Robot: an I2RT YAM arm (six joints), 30 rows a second.
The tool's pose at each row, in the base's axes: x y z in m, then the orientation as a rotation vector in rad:
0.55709, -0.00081, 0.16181, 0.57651, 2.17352, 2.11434
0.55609, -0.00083, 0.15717, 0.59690, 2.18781, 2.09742
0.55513, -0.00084, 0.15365, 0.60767, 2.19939, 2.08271
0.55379, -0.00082, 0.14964, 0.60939, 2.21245, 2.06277
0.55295, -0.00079, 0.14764, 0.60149, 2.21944, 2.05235
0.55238, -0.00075, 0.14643, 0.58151, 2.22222, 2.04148
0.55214, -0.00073, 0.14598, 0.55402, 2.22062, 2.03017
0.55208, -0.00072, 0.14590, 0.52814, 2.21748, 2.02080
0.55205, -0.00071, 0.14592, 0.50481, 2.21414, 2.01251
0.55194, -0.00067, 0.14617, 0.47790, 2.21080, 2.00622
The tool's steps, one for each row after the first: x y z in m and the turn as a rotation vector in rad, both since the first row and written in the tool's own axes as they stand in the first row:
-0.00008, -0.00475, -0.00003, 0.01485, -0.00915, 0.00889
0.00004, -0.00839, -0.00011, 0.02694, -0.01524, 0.01239
0.00042, -0.01260, -0.00024, 0.04121, -0.02077, 0.00875
0.00078, -0.01474, -0.00034, 0.04834, -0.02083, 0.00178
0.00106, -0.01605, -0.00040, 0.05268, -0.01952, -0.01399
0.00119, -0.01654, -0.00042, 0.05438, -0.01819, -0.03592
0.00123, -0.01663, -0.00042, 0.05467, -0.01681, -0.05653
0.00126, -0.01662, -0.00042, 0.05463, -0.01556, -0.07519
0.00143, -0.01640, -0.00043, 0.05377, -0.01175, -0.09493

